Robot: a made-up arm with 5 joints. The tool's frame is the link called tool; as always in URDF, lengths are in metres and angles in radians. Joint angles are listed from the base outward.
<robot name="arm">
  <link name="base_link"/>
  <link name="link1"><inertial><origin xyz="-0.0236 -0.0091 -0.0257"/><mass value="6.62"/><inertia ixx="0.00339" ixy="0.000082" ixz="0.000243" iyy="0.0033" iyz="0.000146" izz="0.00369"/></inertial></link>
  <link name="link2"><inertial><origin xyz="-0.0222 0.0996 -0.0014"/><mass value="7.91"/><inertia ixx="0.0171" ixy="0.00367" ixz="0" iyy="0.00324" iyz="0" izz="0.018"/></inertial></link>
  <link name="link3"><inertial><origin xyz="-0.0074 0.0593 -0.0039"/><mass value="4.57"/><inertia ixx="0.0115" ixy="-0.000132" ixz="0" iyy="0.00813" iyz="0" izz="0.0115"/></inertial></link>
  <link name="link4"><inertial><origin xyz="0.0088 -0.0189 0.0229"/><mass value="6.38"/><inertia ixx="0.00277" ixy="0" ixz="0" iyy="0.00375" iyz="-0.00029" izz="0.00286"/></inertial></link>
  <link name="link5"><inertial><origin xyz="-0.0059 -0.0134 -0.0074"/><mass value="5.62"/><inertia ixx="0.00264" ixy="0" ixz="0" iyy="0.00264" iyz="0" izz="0.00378"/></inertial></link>
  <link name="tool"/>
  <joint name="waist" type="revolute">
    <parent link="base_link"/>
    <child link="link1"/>
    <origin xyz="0.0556 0 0.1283" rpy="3.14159 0 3.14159"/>
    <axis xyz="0 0 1"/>
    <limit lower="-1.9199" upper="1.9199"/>
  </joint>
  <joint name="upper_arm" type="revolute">
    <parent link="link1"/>
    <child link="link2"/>
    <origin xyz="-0.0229 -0.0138 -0.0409" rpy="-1.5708 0 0"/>
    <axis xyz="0 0 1"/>
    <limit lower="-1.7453" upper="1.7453"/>
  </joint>
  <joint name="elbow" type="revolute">
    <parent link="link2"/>
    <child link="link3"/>
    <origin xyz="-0.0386 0.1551 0" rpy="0 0 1.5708"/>
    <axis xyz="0 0 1"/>
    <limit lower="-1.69" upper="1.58"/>
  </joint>
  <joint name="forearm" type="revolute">
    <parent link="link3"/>
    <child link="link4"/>
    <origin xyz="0.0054 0.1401 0" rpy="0 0 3.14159"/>
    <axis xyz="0 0 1"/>
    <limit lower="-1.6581" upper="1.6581"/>
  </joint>
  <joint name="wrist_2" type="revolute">
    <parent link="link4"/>
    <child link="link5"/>
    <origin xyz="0 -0.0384 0.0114" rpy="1.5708 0 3.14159"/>
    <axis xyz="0 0 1"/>
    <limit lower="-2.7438" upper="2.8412"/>
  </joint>
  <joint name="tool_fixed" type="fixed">
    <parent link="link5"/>
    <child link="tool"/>
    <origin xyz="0 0 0" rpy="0 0 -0.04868"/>
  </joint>
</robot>
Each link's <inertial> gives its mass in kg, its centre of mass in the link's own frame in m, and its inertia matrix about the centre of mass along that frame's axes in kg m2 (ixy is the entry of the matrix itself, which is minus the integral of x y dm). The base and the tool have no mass. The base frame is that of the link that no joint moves.
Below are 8 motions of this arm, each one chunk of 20 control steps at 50 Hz.
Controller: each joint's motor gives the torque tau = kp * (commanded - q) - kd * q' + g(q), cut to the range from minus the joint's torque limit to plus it. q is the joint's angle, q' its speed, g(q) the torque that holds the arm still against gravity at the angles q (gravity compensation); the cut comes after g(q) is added. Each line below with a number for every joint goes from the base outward.
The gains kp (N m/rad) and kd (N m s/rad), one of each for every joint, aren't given. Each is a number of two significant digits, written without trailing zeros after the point. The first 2 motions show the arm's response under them.
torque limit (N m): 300 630 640 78 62
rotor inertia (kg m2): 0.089 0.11 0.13 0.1 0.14
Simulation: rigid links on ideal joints. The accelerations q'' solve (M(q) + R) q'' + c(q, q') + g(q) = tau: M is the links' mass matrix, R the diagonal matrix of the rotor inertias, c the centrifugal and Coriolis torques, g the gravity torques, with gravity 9.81 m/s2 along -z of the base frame. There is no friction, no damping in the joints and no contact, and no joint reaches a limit. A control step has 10 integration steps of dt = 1/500 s. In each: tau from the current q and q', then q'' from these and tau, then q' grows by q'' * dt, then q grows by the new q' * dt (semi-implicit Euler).
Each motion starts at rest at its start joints. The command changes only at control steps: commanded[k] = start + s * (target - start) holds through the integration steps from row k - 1 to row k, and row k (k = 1, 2, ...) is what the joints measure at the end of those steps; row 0 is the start. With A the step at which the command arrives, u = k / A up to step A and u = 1 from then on. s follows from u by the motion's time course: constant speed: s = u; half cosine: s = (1 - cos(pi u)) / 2; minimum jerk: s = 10 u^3 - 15 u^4 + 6 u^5; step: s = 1 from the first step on.
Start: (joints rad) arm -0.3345 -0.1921 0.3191 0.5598 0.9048
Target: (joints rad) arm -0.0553 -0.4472 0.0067 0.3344 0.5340
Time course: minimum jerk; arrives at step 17
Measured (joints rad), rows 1 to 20:
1: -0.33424 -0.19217 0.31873 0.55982 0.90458
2: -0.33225 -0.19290 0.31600 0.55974 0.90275
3: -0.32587 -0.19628 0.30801 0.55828 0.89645
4: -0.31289 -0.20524 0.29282 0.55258 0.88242
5: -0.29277 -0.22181 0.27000 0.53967 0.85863
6: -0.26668 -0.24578 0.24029 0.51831 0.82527
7: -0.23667 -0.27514 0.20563 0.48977 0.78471
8: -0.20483 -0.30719 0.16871 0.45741 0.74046
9: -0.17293 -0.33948 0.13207 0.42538 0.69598
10: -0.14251 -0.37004 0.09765 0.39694 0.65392
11: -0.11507 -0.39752 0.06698 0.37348 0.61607
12: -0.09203 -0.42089 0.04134 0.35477 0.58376
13: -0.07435 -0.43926 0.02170 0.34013 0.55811
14: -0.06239 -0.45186 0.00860 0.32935 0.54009
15: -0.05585 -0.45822 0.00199 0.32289 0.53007
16: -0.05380 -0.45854 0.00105 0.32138 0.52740
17: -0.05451 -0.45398 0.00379 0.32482 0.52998
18: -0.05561 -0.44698 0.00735 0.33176 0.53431
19: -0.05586 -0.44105 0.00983 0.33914 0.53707
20: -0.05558 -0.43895 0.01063 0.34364 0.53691
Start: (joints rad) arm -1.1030 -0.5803 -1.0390 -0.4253 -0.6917
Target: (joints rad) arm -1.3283 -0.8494 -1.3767 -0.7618 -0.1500
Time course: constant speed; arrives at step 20
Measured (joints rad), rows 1 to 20:
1: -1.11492 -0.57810 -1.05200 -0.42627 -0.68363
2: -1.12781 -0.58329 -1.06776 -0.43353 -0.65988
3: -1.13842 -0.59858 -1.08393 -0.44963 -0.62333
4: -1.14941 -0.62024 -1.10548 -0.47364 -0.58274
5: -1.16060 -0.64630 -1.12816 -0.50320 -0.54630
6: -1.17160 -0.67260 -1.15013 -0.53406 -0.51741
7: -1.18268 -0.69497 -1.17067 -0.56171 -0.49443
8: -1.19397 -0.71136 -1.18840 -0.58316 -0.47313
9: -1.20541 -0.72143 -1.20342 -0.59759 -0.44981
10: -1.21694 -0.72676 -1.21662 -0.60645 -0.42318
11: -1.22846 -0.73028 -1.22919 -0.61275 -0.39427
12: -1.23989 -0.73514 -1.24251 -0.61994 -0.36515
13: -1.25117 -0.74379 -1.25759 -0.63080 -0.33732
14: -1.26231 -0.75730 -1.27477 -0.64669 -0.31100
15: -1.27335 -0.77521 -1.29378 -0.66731 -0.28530
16: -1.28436 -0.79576 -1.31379 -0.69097 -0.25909
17: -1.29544 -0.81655 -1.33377 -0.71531 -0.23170
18: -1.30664 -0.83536 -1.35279 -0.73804 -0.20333
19: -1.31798 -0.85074 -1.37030 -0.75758 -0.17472
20: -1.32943 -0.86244 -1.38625 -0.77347 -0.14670
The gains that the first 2 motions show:
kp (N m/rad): 1800 1800 2000 220 240
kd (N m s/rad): 14 12 8.3 2 2.4
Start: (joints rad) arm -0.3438 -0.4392 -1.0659 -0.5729 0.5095
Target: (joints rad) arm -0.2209 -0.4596 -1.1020 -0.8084 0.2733
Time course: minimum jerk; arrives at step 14
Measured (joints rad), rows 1 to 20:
1: -0.34337 -0.43916 -1.06599 -0.57316 0.50924
2: -0.34073 -0.43892 -1.06656 -0.57520 0.50721
3: -0.33473 -0.43858 -1.06789 -0.58206 0.50040
4: -0.32513 -0.43853 -1.07018 -0.59671 0.48569
5: -0.31232 -0.43934 -1.07360 -0.62035 0.46164
6: -0.29713 -0.44155 -1.07814 -0.65170 0.42945
7: -0.28074 -0.44543 -1.08361 -0.68760 0.39265
8: -0.26443 -0.45071 -1.08955 -0.72427 0.35577
9: -0.24952 -0.45664 -1.09533 -0.75816 0.32292
10: -0.23716 -0.46218 -1.10025 -0.78647 0.29693
11: -0.22816 -0.46630 -1.10373 -0.80716 0.27906
12: -0.22283 -0.46825 -1.10545 -0.81903 0.26931
13: -0.22076 -0.46780 -1.10546 -0.82210 0.26667
14: -0.22070 -0.46520 -1.10421 -0.81812 0.26907
15: -0.22087 -0.46122 -1.10244 -0.81078 0.27335
16: -0.22094 -0.45709 -1.10070 -0.80422 0.27637
17: -0.22102 -0.45407 -1.09950 -0.80092 0.27661
18: -0.22106 -0.45300 -1.09919 -0.80107 0.27461
19: -0.22104 -0.45408 -1.09977 -0.80338 0.27209
20: -0.22098 -0.45680 -1.10100 -0.80638 0.27068

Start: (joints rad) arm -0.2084 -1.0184 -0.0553 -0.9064 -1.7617
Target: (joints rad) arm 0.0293 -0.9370 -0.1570 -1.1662 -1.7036
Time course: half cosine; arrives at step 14
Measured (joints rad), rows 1 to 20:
1: -0.20532 -1.01752 -0.05675 -0.90759 -1.76150
2: -0.19590 -1.01446 -0.06140 -0.91333 -1.76044
3: -0.18086 -1.00913 -0.06854 -0.92699 -1.75776
4: -0.16142 -1.00209 -0.07706 -0.94917 -1.75312
5: -0.13836 -0.99376 -0.08701 -0.97751 -1.74680
6: -0.11285 -0.98476 -0.09822 -1.00859 -1.73951
7: -0.08619 -0.97577 -0.10988 -1.03977 -1.73204
8: -0.05969 -0.96710 -0.12132 -1.06970 -1.72500
9: -0.03468 -0.95885 -0.13200 -1.09775 -1.71869
10: -0.01243 -0.95130 -0.14129 -1.12315 -1.71319
11: 0.00595 -0.94482 -0.14869 -1.14469 -1.70856
12: 0.01954 -0.93986 -0.15390 -1.16088 -1.70493
13: 0.02767 -0.93681 -0.15677 -1.17056 -1.70249
14: 0.02993 -0.93596 -0.15716 -1.17320 -1.70151
15: 0.02931 -0.93648 -0.15660 -1.17017 -1.70193
16: 0.02921 -0.93699 -0.15686 -1.16535 -1.70314
17: 0.02933 -0.93722 -0.15726 -1.16260 -1.70424
18: 0.02931 -0.93726 -0.15710 -1.16315 -1.70467
19: 0.02930 -0.93703 -0.15692 -1.16556 -1.70440
20: 0.02930 -0.93680 -0.15693 -1.16759 -1.70377

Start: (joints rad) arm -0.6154 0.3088 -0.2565 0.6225 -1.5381
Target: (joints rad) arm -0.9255 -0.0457 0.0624 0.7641 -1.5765
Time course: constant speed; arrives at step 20
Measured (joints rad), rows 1 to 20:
1: -0.62027 0.29710 -0.23661 0.61980 -1.53842
2: -0.63487 0.27771 -0.21204 0.62564 -1.53914
3: -0.65777 0.25854 -0.20057 0.64277 -1.54075
4: -0.68315 0.23639 -0.18950 0.65788 -1.54397
5: -0.70480 0.21251 -0.17327 0.66497 -1.54837
6: -0.71976 0.19225 -0.15763 0.66789 -1.55249
7: -0.72972 0.17614 -0.14240 0.67031 -1.55506
8: -0.73920 0.16165 -0.12498 0.67456 -1.55576
9: -0.75208 0.14722 -0.10697 0.68241 -1.55537
10: -0.76925 0.13166 -0.09029 0.69302 -1.55532
11: -0.78864 0.11393 -0.07465 0.70338 -1.55676
12: -0.80719 0.09428 -0.05945 0.71141 -1.55981
13: -0.82306 0.07410 -0.04452 0.71713 -1.56357
14: -0.83665 0.05471 -0.02938 0.72186 -1.56684
15: -0.84985 0.03673 -0.01352 0.72712 -1.56889
16: -0.86439 0.02007 0.00301 0.73387 -1.56986
17: -0.88060 0.00399 0.01973 0.74203 -1.57053
18: -0.89749 -0.01245 0.03623 0.75068 -1.57172
19: -0.91384 -0.02988 0.05227 0.75881 -1.57375
20: -0.92917 -0.04832 0.06787 0.76594 -1.57636

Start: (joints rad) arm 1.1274 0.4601 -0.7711 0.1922 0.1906
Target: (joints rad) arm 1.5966 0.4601 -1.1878 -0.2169 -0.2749
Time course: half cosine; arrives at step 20
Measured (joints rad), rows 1 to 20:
1: 1.12817 0.46112 -0.77377 0.19183 0.18959
2: 1.13206 0.46380 -0.78196 0.18904 0.18482
3: 1.14207 0.46677 -0.79500 0.18066 0.17333
4: 1.16029 0.46888 -0.81257 0.16508 0.15385
5: 1.18694 0.46970 -0.83501 0.14277 0.12732
6: 1.22037 0.46896 -0.86156 0.11524 0.09609
7: 1.25783 0.46690 -0.89131 0.08429 0.06257
8: 1.29656 0.46420 -0.92338 0.05140 0.02820
9: 1.33463 0.46152 -0.95672 0.01753 -0.00667
10: 1.37136 0.45942 -0.99033 -0.01661 -0.04232
11: 1.40697 0.45817 -1.02333 -0.05028 -0.07881
12: 1.44194 0.45774 -1.05494 -0.08264 -0.11555
13: 1.47623 0.45784 -1.08449 -0.11286 -0.15122
14: 1.50898 0.45807 -1.11146 -0.14029 -0.18420
15: 1.53866 0.45803 -1.13533 -0.16459 -0.21307
16: 1.56365 0.45744 -1.15565 -0.18555 -0.23699
17: 1.58279 0.45625 -1.17193 -0.20298 -0.25567
18: 1.59567 0.45467 -1.18369 -0.21647 -0.26912
19: 1.60250 0.45304 -1.19050 -0.22541 -0.27735
20: 1.60375 0.45178 -1.19200 -0.22912 -0.28023

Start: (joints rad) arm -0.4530 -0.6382 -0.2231 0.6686 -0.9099
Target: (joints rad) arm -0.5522 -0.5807 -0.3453 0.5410 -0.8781
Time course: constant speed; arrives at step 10
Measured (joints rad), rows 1 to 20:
1: -0.46241 -0.63249 -0.23575 0.66781 -0.90861
2: -0.47493 -0.62452 -0.25332 0.65698 -0.90565
3: -0.48453 -0.61947 -0.26404 0.63473 -0.90152
4: -0.49378 -0.61430 -0.27489 0.61192 -0.89697
5: -0.50389 -0.60798 -0.28871 0.59534 -0.89281
6: -0.51399 -0.60244 -0.30120 0.58430 -0.88945
7: -0.52380 -0.59732 -0.31253 0.57626 -0.88679
8: -0.53368 -0.59152 -0.32469 0.56804 -0.88436
9: -0.54366 -0.58535 -0.33702 0.55684 -0.88170
10: -0.55359 -0.57923 -0.34901 0.54250 -0.87860
11: -0.55412 -0.57916 -0.34811 0.52806 -0.87647
12: -0.55147 -0.58128 -0.34344 0.52466 -0.87588
13: -0.55179 -0.58085 -0.34542 0.53365 -0.87652
14: -0.55247 -0.58083 -0.34640 0.54409 -0.87780
15: -0.55225 -0.58146 -0.34481 0.54897 -0.87891
16: -0.55210 -0.58096 -0.34468 0.54804 -0.87930
17: -0.55222 -0.58009 -0.34530 0.54340 -0.87895
18: -0.55225 -0.57990 -0.34519 0.53857 -0.87824
19: -0.55220 -0.58018 -0.34515 0.53670 -0.87766
20: -0.55219 -0.58063 -0.34544 0.53805 -0.87747

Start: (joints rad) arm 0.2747 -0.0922 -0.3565 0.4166 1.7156
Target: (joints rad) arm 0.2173 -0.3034 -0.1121 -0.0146 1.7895
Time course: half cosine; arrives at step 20
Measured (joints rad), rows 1 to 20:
1: 0.27451 -0.09317 -0.35456 0.41534 1.71573
2: 0.27371 -0.09641 -0.34845 0.41030 1.71637
3: 0.27198 -0.10202 -0.33915 0.39969 1.71797
4: 0.26935 -0.11001 -0.32800 0.38275 1.72081
5: 0.26604 -0.12091 -0.31487 0.35961 1.72489
6: 0.26236 -0.13464 -0.29994 0.33151 1.72992
7: 0.25844 -0.15053 -0.28373 0.30003 1.73550
8: 0.25427 -0.16775 -0.26638 0.26643 1.74128
9: 0.24986 -0.18542 -0.24800 0.23166 1.74709
10: 0.24528 -0.20277 -0.22898 0.19660 1.75289
11: 0.24070 -0.21931 -0.20983 0.16207 1.75870
12: 0.23628 -0.23492 -0.19110 0.12887 1.76446
13: 0.23212 -0.24958 -0.17343 0.09768 1.77003
14: 0.22831 -0.26327 -0.15741 0.06897 1.77521
15: 0.22493 -0.27582 -0.14351 0.04312 1.77982
16: 0.22206 -0.28687 -0.13204 0.02058 1.78373
17: 0.21980 -0.29595 -0.12317 0.00198 1.78683
18: 0.21819 -0.30258 -0.11702 -0.01194 1.78909
19: 0.21726 -0.30640 -0.11365 -0.02043 1.79045
20: 0.21702 -0.30722 -0.11310 -0.02301 1.79090

